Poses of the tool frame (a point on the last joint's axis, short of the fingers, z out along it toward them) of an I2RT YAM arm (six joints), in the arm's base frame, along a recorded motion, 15 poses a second.
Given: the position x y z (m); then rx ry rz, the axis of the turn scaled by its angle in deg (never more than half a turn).
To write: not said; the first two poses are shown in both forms.
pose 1, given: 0.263 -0.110 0.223 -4.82 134.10 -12.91
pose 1, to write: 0.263 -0.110 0.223 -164.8 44.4 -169.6
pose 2, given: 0.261 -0.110 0.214 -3.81 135.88 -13.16
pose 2, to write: 0.261 -0.110 0.214 -165.4 42.8 -171.0
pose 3, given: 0.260 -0.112 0.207 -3.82 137.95 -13.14
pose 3, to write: 0.260 -0.112 0.207 -166.0 40.8 -171.6
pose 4, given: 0.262 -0.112 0.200 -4.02 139.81 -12.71
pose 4, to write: 0.262 -0.112 0.200 -166.8 39.0 -172.0
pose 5, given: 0.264 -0.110 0.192 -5.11 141.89 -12.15
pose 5, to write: 0.264 -0.110 0.192 -167.4 36.9 -171.7
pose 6, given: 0.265 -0.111 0.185 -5.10 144.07 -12.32
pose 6, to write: 0.265 -0.111 0.185 -167.7 34.8 -172.1
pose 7, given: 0.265 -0.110 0.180 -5.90 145.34 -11.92
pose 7, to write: 0.265 -0.110 0.180 -168.1 33.5 -171.8
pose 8, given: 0.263 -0.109 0.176 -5.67 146.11 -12.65
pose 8, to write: 0.263 -0.109 0.176 -167.7 32.6 -172.0
